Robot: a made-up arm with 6 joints. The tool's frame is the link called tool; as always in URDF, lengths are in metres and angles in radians. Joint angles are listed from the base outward.
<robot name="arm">
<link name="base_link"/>
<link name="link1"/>
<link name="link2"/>
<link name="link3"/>
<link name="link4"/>
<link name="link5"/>
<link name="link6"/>
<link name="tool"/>
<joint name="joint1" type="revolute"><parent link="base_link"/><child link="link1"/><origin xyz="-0.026 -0.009 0.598"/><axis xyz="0 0 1"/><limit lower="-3.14" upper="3.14"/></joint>
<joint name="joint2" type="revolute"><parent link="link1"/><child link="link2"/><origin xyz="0.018 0.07 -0.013" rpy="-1.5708 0 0"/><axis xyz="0 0 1"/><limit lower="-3.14" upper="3.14"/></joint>
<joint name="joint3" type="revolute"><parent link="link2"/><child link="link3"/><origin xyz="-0.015 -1.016 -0.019"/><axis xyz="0 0 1"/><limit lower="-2.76" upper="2.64"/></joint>
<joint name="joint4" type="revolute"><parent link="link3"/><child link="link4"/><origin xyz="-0.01 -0.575 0.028" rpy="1.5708 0 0"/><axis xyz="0 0 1"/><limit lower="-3.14" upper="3.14"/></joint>
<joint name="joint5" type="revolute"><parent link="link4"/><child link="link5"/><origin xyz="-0.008 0.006 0.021" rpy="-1.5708 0 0"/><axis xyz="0 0 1"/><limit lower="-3.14" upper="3.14"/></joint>
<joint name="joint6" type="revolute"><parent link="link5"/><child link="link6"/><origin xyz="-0.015 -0.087 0.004" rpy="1.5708 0 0"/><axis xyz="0 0 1"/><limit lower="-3.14" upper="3.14"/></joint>
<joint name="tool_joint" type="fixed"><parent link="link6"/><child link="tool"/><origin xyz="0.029 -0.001 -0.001" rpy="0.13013 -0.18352 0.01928"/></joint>
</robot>
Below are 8 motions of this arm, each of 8 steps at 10 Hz.
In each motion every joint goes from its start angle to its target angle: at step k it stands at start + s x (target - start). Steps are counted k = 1, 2, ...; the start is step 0. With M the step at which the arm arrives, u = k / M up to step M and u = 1 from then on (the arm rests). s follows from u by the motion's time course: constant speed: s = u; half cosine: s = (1 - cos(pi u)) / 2; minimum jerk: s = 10 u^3 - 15 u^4 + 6 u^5.
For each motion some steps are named. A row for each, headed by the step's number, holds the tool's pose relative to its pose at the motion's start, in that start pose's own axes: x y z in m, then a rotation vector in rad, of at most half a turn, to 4 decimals.
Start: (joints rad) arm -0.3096 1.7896 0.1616 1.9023 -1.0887 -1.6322
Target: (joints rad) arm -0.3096 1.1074 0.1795 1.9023 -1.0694 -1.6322
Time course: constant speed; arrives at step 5
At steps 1, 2, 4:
1: -0.2159 -0.0108 -0.0384 -0.0236 -0.0446 0.1243
2: -0.4268 -0.0493 -0.0860 -0.0471 -0.0897 0.2485
4: -0.8181 -0.2062 -0.2050 -0.0940 -0.1813 0.4963

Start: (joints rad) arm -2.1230 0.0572 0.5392 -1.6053 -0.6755 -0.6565
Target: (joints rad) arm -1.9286 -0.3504 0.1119 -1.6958 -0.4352 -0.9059
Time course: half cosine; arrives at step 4
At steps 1, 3, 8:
1: 0.0521 -0.1295 -0.0249 0.0470 0.0684 -0.1230
3: 0.2034 -0.7270 -0.3371 0.2392 0.5176 -0.6403
8: 0.2109 -0.8344 -0.4374 0.2696 0.6335 -0.7282

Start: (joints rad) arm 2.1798 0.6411 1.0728 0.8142 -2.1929 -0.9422
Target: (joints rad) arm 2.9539 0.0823 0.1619 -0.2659 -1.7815 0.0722
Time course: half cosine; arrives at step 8
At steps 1, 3, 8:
1: -0.0503 0.0251 0.0235 0.0219 0.0116 0.1109
3: -0.4028 0.1266 0.2614 0.2137 0.0335 0.8470
8: -0.7650 -0.1605 1.1803 0.7954 -0.5276 2.0014

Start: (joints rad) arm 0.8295 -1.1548 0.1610 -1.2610 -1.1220 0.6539
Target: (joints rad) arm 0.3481 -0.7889 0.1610 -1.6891 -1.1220 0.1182
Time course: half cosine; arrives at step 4
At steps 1, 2, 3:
1: 0.0630 0.1220 0.0287 -0.1318 0.0337 -0.0434
2: 0.1903 0.4248 0.0478 -0.4722 0.0691 -0.1511
3: 0.2840 0.7207 -0.0052 -0.8338 0.0366 -0.2543

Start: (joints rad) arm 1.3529 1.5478 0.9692 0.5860 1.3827 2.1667
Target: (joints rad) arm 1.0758 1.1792 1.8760 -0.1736 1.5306 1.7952
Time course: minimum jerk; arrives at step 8
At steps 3, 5, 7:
3: -0.1552 -0.0151 -0.0056 0.0396 -0.2185 -0.0026
5: -0.4239 -0.0969 0.0171 0.1985 -0.5641 -0.0772
7: -0.5778 -0.1748 0.0448 0.3318 -0.7457 -0.1622

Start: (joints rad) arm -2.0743 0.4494 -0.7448 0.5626 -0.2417 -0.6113
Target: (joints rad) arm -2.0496 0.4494 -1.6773 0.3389 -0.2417 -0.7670
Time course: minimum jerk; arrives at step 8
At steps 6, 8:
6: -0.5555 -0.0496 -0.0291 0.1155 -0.8613 -0.1257
8: -0.6122 -0.0626 -0.0612 0.1484 -0.9573 -0.1419

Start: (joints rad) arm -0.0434 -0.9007 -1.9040 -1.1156 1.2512 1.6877
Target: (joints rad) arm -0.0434 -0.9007 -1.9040 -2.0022 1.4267 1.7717
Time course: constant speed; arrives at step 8
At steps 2, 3, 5, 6, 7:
2: -0.0153 -0.0017 0.0105 0.0040 -0.2201 -0.0172
3: -0.0239 -0.0022 0.0144 0.0044 -0.3307 -0.0220
5: -0.0423 -0.0025 0.0192 0.0015 -0.5529 -0.0242
6: -0.0519 -0.0023 0.0200 -0.0023 -0.6642 -0.0217
7: -0.0616 -0.0020 0.0197 -0.0077 -0.7756 -0.0169

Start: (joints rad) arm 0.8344 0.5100 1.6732 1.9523 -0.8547 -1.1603
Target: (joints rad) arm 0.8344 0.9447 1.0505 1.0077 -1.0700 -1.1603
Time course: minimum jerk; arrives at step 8
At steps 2, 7, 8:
2: -0.0013 0.0456 0.0212 -0.0302 -0.0902 -0.0332
7: 0.0459 0.3808 0.1781 -0.2360 -0.9162 -0.2207
8: 0.0479 0.3858 0.1804 -0.2390 -0.9320 -0.2227

